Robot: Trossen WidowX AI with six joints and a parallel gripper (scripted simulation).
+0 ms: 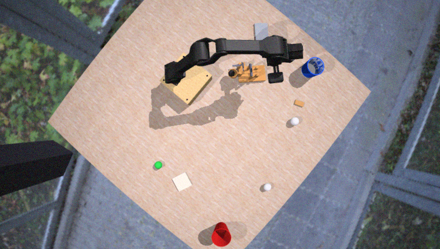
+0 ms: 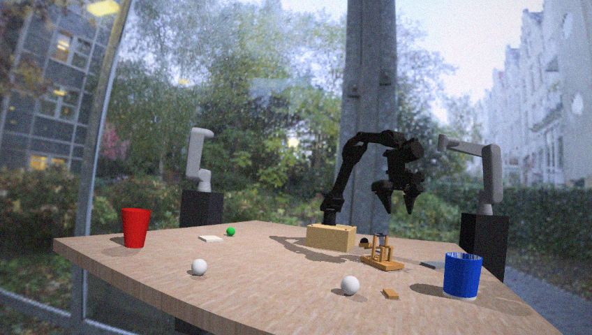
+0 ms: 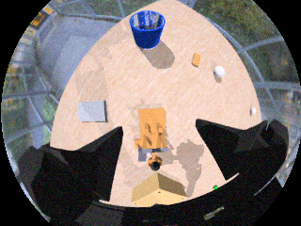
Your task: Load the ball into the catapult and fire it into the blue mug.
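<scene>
Right now my gripper tip is 15 cm past the black ball, 9 cm to the left of it and 12 cm above it. From my gripper tip the other things lie so: small orange block 23 cm ahead, 5 cm to the right, 18 cm below; then grey block 11 cm behind, 19 cm to the left, 18 cm below; then blue mug 20 cm ahead, 13 cm to the left, 16 cm below.
</scene>
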